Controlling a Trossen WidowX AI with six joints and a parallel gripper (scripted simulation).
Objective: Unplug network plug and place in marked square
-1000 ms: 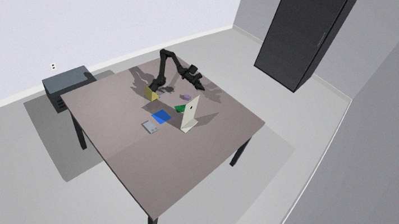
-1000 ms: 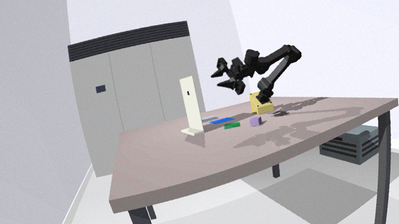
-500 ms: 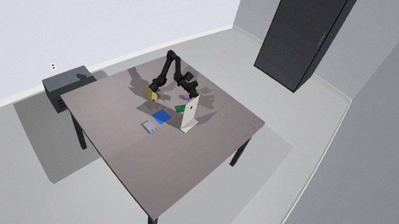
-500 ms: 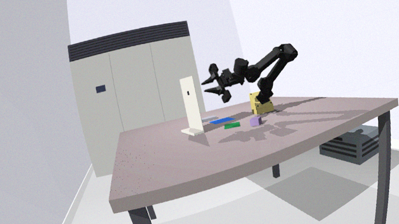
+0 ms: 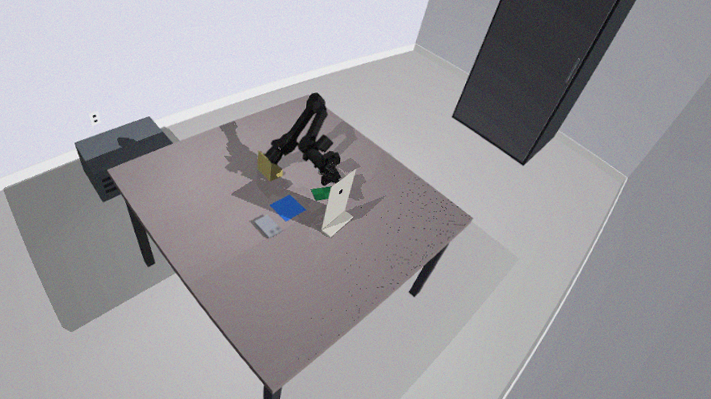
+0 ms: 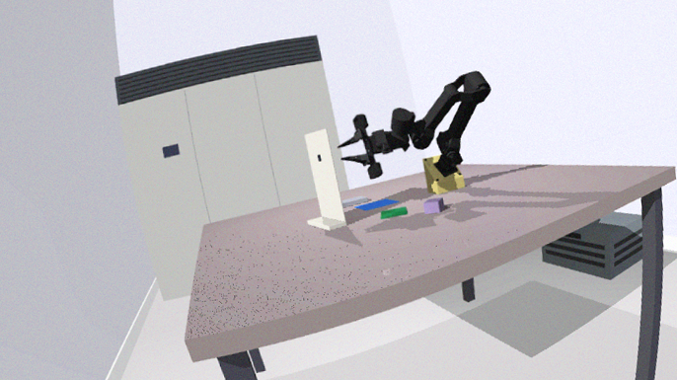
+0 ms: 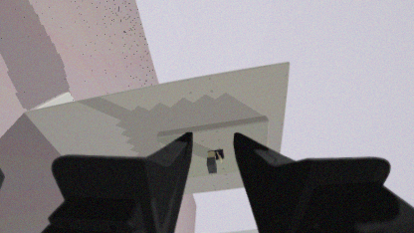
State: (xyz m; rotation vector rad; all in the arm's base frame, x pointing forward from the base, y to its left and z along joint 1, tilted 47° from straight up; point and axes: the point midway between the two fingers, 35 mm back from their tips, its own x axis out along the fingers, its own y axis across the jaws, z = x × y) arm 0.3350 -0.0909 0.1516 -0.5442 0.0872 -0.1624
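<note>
The network plug lies 50 mm to the right of my gripper tip and 30 mm ahead of it. Also, from my gripper tip: blue marked square (200 mm below, 150 mm behind, 140 mm to the right); then upright panel (80 mm below, 50 mm to the right, 50 mm ahead); then green block (200 mm below, 110 mm behind, 60 mm to the left).
</note>
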